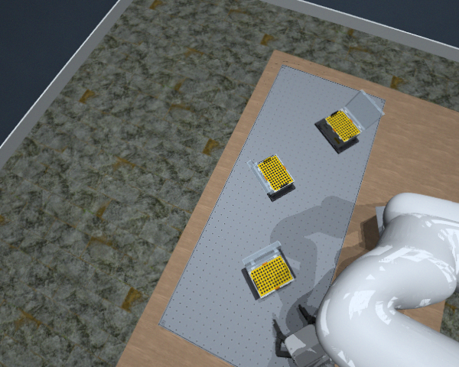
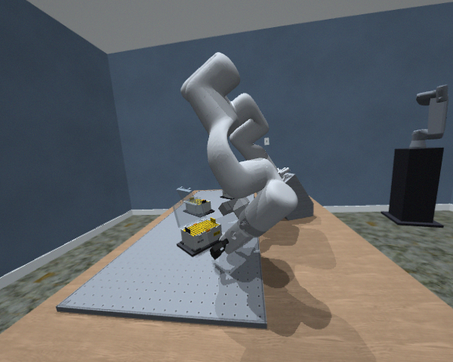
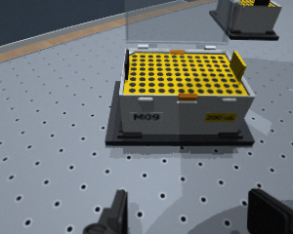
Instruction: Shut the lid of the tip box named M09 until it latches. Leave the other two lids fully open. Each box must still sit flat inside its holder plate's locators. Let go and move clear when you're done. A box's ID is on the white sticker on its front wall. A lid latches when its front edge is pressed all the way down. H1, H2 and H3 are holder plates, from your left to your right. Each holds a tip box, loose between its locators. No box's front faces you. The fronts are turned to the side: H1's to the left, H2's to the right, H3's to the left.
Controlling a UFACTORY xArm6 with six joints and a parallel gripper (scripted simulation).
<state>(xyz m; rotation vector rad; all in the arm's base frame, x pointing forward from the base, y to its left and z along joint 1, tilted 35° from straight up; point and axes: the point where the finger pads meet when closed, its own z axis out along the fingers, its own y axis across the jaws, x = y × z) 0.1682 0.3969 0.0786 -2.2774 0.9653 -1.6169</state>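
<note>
My gripper is now 17 cm short of the clear lid, 10 cm to the left of it and 7 cm below it. Round my hand: tip box: 13 cm ahead, 7 cm to the right, 4 cm above.
</note>
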